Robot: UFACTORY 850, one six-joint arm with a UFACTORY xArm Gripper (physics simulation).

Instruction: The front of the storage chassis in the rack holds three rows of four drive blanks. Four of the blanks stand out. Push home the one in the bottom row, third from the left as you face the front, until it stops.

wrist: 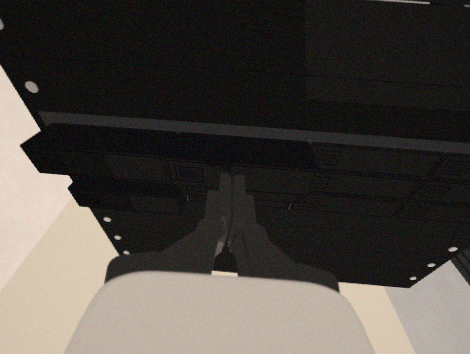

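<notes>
The chassis front fills the middle of the wrist view, dark and apparently seen upside down from below. The row uppermost in the picture then is the bottom row. Its second blank from the picture's left (282, 179), third from the left as one faces the front, stands out, with a black underside band above its face. My gripper (229, 189) is shut and empty. Its fingertips overlap this blank's face, and the fingers hide part of it. Whether they touch it I cannot tell.
Beside it, the blank at the picture's left end of the same row (132, 168) also stands out. Another protruding blank (155, 202) shows lower left in the picture. Blanks to the right (385, 161) look flush. A grey lip (250, 133) runs along the row.
</notes>
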